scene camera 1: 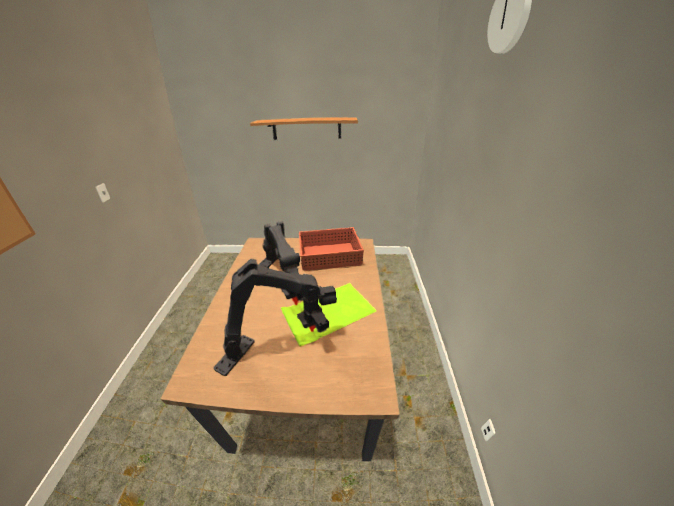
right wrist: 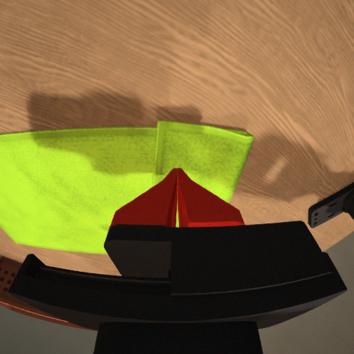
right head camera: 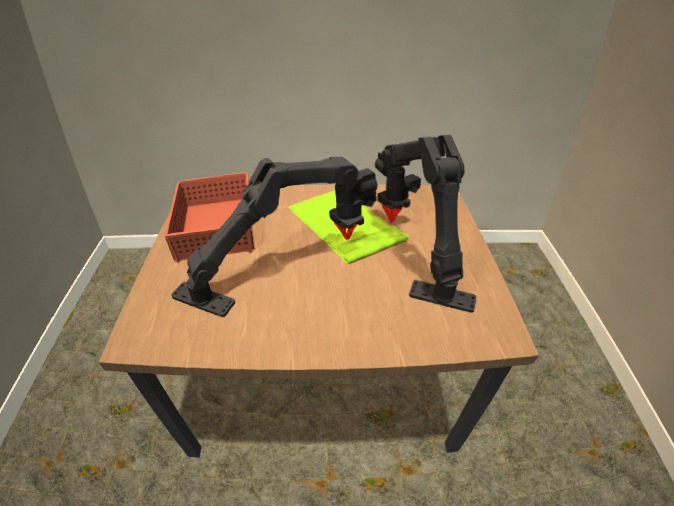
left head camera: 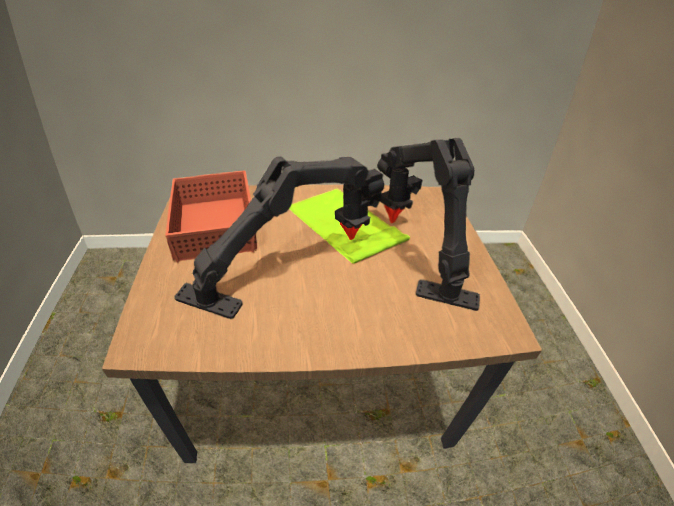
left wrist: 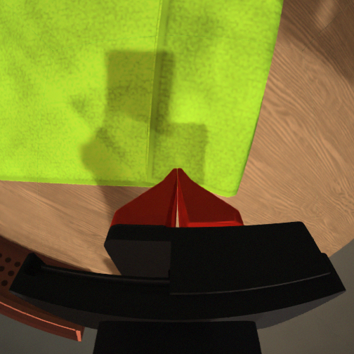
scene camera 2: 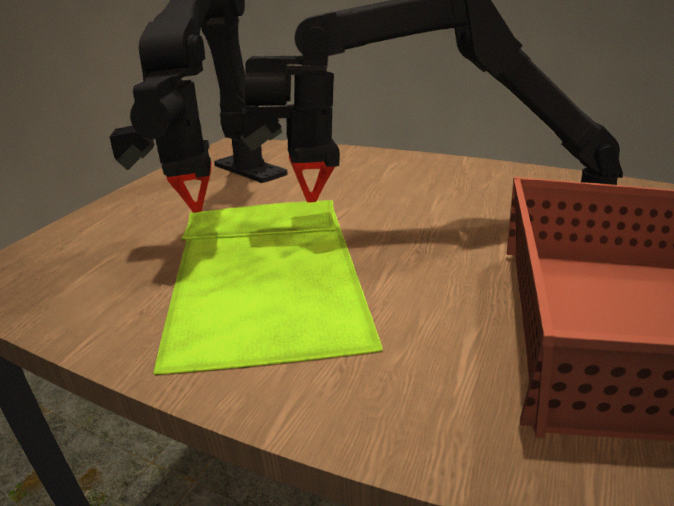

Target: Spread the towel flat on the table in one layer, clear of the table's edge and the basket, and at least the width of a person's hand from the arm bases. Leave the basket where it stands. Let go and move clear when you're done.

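Observation:
The lime towel (left head camera: 318, 212) (right head camera: 315, 209) (scene camera 1: 348, 305) (scene camera 2: 261, 305) (left wrist: 50, 100) (right wrist: 75, 200) lies on the table (left head camera: 304, 321) (scene camera 2: 424, 326). Most of it is flat, but a strip along the side nearest the arm bases is folded over onto it. My left gripper (left head camera: 351, 238) (right head camera: 347, 237) (scene camera 2: 310, 200) (left wrist: 177, 174) is shut and empty, a little above the folded strip near one end. My right gripper (left head camera: 393, 222) (right head camera: 391, 221) (scene camera 2: 197, 210) (right wrist: 176, 174) is shut and empty, above the strip near its other end.
The red basket (left head camera: 212, 215) (right head camera: 206, 217) (scene camera 1: 329, 261) (scene camera 2: 598, 299) stands at the back left in the head views, apart from the towel. The left arm base (left head camera: 206, 299) and right arm base (left head camera: 448, 294) are nearer the front edge.

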